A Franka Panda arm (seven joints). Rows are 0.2 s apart.
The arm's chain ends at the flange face. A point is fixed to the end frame.
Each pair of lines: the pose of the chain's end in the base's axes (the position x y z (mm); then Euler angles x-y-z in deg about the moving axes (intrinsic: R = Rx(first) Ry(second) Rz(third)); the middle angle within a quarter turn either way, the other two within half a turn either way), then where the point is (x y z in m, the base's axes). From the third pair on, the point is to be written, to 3 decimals.
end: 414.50 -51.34 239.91 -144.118 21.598 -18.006
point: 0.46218 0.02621 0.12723
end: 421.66 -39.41 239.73 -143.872 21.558 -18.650
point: 0.46928 0.03858 0.12733
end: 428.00 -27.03 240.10 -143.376 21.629 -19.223
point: 0.476 0.052 0.128
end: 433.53 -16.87 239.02 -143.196 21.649 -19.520
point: 0.481 0.062 0.128
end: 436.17 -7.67 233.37 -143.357 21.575 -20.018
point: 0.484 0.071 0.122
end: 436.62 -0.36 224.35 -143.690 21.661 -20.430
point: 0.485 0.078 0.112
